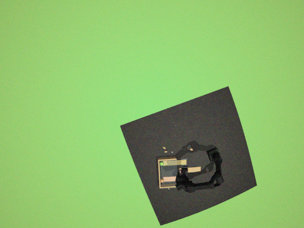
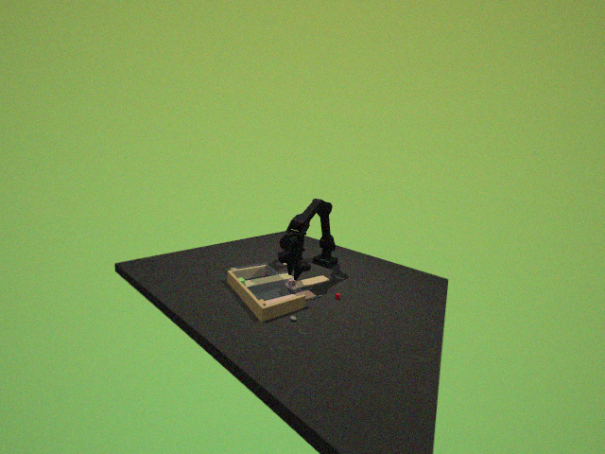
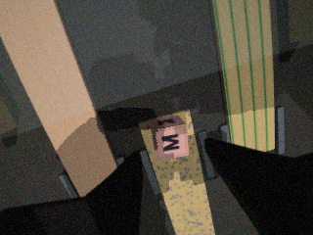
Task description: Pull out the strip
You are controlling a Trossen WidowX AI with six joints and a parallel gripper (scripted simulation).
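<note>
Now: gripper tip 30 mm above the labelled cube. The rest, counted from my gripper tip: grey piece 200 mm ahead, 140 mm to the left, 40 mm below; small red piece 210 mm to the left, 60 mm behind, 40 mm below.
</note>
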